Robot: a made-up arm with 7 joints. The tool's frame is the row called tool. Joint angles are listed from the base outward.
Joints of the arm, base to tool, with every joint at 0 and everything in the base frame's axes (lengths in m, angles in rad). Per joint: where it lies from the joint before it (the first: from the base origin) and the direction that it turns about. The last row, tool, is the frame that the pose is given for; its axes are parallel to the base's.
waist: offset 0 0 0.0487 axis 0 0 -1
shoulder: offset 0.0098 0.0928 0.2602 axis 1 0 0
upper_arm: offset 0.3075 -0.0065 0.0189 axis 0 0 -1
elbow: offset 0.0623 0.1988 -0.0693 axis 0 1 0
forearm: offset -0.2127 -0.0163 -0.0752 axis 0 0 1
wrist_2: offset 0.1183 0.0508 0.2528 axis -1 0 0
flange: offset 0.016 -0.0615 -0.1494 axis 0 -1 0
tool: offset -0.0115 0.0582 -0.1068
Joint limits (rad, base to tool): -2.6..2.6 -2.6..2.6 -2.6..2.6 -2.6..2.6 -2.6..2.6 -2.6..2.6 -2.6..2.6
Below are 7 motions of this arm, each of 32 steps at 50 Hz.
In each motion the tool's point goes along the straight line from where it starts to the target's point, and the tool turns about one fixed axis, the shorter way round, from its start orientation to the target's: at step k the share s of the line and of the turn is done. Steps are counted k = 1, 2, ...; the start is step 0. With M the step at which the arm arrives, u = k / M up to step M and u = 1 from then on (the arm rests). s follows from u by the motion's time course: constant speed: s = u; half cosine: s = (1 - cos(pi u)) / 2; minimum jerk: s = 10 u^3 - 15 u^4 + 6 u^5.
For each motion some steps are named. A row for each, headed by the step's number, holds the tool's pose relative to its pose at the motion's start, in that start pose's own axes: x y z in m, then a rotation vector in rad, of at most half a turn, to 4 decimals.
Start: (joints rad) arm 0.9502 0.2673 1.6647 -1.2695 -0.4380 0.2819 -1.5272
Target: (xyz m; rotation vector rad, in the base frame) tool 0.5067 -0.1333 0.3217 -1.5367 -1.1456 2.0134
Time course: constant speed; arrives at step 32
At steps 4, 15, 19, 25, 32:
4: -0.0278 -0.0169 0.0177 -0.0948 0.0812 -0.0996
15: -0.1041 -0.0632 0.0662 -0.3556 0.3046 -0.3735
19: -0.1318 -0.0801 0.0838 -0.4504 0.3858 -0.4731
25: -0.1734 -0.1054 0.1103 -0.5927 0.5077 -0.6225
32: -0.2220 -0.1349 0.1412 -0.7586 0.6498 -0.7968

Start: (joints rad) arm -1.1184 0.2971 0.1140 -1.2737 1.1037 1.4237 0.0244
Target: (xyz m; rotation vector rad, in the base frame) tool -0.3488 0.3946 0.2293 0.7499 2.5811 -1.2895
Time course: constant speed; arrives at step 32
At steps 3, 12, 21, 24, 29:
3: 0.0030 0.0015 0.0247 0.0299 -0.0981 0.0391
12: 0.0119 0.0058 0.0987 0.1194 -0.3925 0.1562
21: 0.0208 0.0102 0.1727 0.2090 -0.6869 0.2734
24: 0.0237 0.0117 0.1973 0.2389 -0.7851 0.3125
29: 0.0287 0.0141 0.2384 0.2887 -0.9486 0.3776

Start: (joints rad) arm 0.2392 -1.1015 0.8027 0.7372 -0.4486 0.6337 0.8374
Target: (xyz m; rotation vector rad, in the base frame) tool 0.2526 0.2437 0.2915 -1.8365 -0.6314 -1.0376
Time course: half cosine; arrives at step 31
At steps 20, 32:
20: -0.1444 -0.0858 0.0845 0.1019 -0.2400 -0.4096
32: -0.2005 -0.1191 0.1173 0.1415 -0.3332 -0.5687

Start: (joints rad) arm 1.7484 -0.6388 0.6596 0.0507 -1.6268 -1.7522 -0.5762
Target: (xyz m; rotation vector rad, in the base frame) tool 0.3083 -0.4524 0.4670 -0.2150 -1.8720 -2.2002
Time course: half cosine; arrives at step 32
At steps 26, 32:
26: -0.1137 0.1456 0.0914 -0.1518 0.3643 -0.3980
32: -0.1241 0.1590 0.0998 -0.1658 0.3978 -0.4347

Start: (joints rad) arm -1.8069 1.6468 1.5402 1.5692 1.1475 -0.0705 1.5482
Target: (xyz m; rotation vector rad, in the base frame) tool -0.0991 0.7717 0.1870 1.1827 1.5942 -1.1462
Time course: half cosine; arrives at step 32
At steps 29, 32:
29: 0.0330 0.0742 0.0046 0.5053 0.2436 0.0214
32: 0.0338 0.0759 0.0047 0.5164 0.2489 0.0219

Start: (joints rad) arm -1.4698 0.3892 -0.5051 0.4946 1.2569 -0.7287 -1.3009
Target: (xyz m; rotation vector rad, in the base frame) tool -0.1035 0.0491 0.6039 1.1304 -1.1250 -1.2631
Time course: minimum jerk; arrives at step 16
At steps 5, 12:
5: -0.0145 0.0144 0.0022 0.0368 0.0302 0.0728
12: -0.0724 0.0715 0.0107 0.1834 0.1505 0.3626

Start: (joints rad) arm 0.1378 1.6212 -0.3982 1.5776 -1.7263 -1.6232 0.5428
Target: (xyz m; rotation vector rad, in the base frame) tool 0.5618 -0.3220 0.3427 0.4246 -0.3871 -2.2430
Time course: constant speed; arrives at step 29
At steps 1, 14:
1: 0.0101 0.0019 0.0111 0.0103 -0.0330 -0.0150
14: 0.1413 0.0259 0.1559 0.1437 -0.4624 -0.2101

